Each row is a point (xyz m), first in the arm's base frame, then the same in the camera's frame.
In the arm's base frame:
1: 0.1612 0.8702 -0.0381
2: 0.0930 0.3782 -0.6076
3: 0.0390 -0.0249 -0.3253
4: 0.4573 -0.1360 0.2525
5: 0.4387 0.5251 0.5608
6: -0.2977 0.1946 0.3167
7: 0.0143 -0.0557 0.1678
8: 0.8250 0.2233 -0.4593
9: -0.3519 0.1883 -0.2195
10: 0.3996 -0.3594 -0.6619
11: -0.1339 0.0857 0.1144
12: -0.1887 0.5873 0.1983
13: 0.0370 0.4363 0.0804
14: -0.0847 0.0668 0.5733
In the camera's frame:
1: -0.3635 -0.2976 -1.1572
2: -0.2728 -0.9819 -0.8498
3: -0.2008 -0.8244 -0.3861
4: 0.2282 -0.2612 -0.2444
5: 0.0040 0.2099 -0.7545
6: -0.5924 -0.1812 -0.3046
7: -0.2174 -0.3621 -0.2107
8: 0.4704 -0.8133 -0.8828
9: -0.6391 -0.7020 -0.4350
10: 0.2475 -1.2033 -0.2830
11: -0.4019 -0.3891 -0.3111
12: -0.6098 -0.1793 -0.7286
13: -0.3478 -0.3118 -0.6911
14: -0.3517 0.0504 -0.1782

